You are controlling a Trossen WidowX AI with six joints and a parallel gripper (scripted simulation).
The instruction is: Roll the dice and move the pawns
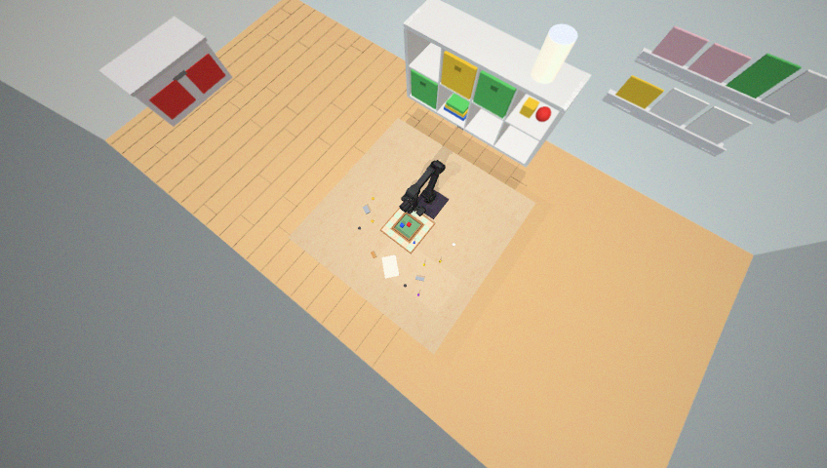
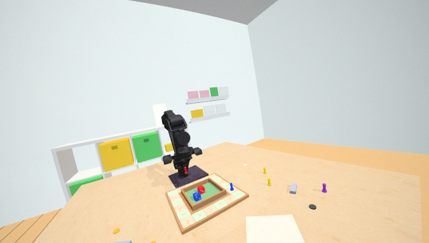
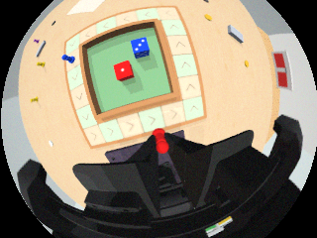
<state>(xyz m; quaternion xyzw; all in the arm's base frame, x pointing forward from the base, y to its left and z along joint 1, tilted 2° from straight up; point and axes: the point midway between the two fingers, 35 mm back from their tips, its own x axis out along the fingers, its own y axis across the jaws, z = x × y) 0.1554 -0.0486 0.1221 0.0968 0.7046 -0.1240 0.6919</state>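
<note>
Now: the blue pawn 20 cm ahead of my gripper tip, 10 cm to the left of it and 7 cm below it. From my gripper tip the other things lie so: green tray (11 cm ahead, 9 cm below, 1 cm to the left); white sheet (42 cm ahead, 9 cm below, 3 cm to the left); red pawn (1 cm above).
</note>
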